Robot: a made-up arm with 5 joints.
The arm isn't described. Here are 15 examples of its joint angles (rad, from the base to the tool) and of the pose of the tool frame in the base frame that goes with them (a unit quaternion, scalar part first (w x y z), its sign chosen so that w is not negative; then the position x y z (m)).
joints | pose
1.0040 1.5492 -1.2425 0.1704 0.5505 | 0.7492 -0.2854 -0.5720 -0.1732 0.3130 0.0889 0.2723
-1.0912 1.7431 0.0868 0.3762 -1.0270 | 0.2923 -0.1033 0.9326 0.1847 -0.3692 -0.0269 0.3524
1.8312 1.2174 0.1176 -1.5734 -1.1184 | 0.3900 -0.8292 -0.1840 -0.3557 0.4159 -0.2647 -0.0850
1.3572 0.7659 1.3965 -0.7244 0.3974 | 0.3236 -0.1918 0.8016 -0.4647 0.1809 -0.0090 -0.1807
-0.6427 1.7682 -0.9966 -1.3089 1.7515 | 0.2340 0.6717 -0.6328 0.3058 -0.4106 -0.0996 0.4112
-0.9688 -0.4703 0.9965 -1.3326 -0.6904 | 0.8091 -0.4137 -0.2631 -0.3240 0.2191 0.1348 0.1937
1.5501 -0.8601 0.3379 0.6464 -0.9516 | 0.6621 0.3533 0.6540 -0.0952 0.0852 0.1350 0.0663
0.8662 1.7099 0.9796 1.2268 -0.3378 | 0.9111 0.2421 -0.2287 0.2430 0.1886 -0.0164 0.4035
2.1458 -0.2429 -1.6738 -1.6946 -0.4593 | 0.6341 -0.5503 -0.0948 -0.5349 0.2397 -0.0662 -0.0942
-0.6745 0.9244 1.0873 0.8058 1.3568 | 0.8575 -0.0562 0.2913 0.4203 -0.1327 0.0208 0.4649
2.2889 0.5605 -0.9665 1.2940 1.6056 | 0.2535 -0.2631 0.8720 0.3258 -0.0388 -0.0398 0.0310
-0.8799 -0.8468 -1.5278 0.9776 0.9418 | 0.6972 -0.4364 -0.3944 0.4098 -0.1008 0.0476 0.1166
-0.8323 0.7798 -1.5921 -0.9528 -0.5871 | 0.3741 -0.3874 0.7570 0.3700 -0.3267 0.0401 0.3865
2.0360 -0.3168 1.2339 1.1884 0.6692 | 0.3203 -0.5921 -0.7301 0.1173 0.0475 -0.0003 -0.0569
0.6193 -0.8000 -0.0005 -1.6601 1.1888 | 0.3786 -0.1956 0.6003 -0.6768 0.1103 0.0572 -0.1066
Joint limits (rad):
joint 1: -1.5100..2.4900
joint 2: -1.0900..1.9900
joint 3: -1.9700..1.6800
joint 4: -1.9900..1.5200
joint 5: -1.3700..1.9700
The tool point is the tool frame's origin. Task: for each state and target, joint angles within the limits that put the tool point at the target. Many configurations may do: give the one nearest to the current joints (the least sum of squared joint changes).
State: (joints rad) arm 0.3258 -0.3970 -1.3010 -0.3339 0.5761
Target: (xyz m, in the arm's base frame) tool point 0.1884 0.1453 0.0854
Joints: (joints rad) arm 1.1470 0.1957 -1.1538 0.2323 0.7123
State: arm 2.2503 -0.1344 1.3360 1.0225 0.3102
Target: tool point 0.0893 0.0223 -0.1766
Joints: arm 1.9634 0.5475 1.1819 0.3062 0.1101
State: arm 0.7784 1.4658 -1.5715 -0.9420 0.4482
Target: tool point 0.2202 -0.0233 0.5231
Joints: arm 0.8893 1.3213 -1.1646 -1.5133 0.4597
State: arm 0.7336 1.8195 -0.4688 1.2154 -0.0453
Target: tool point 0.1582 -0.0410 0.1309
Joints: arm 1.2291 1.5179 -0.7504 1.5200 0.2166
